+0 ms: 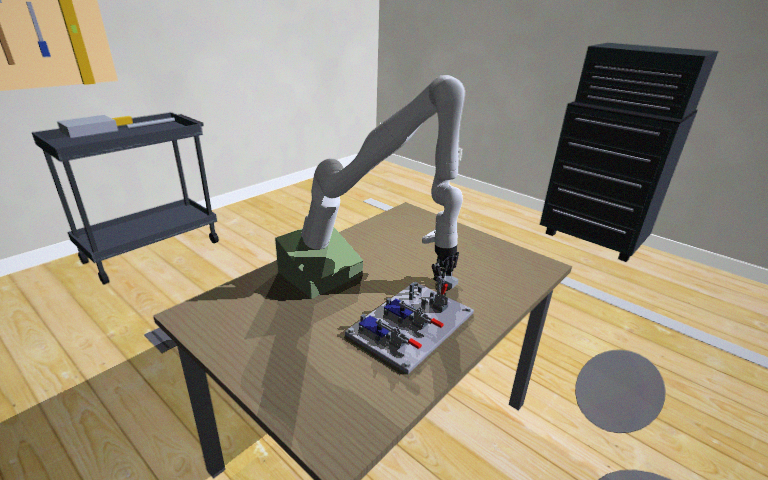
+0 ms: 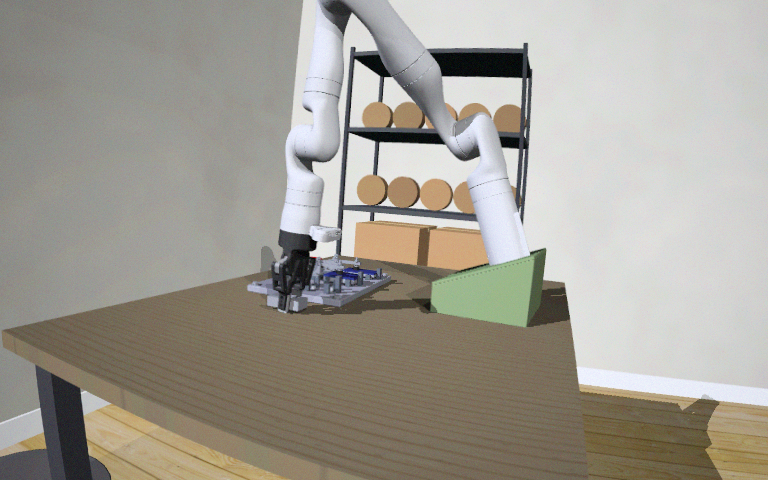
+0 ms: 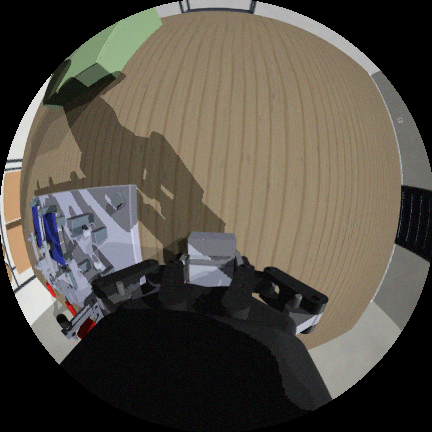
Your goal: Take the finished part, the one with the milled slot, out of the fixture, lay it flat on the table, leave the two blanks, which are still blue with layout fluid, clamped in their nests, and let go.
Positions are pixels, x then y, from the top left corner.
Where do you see a finished part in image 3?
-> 211,254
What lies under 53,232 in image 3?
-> A blue blank.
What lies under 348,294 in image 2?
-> A fixture plate.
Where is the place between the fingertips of my gripper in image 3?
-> At 212,258
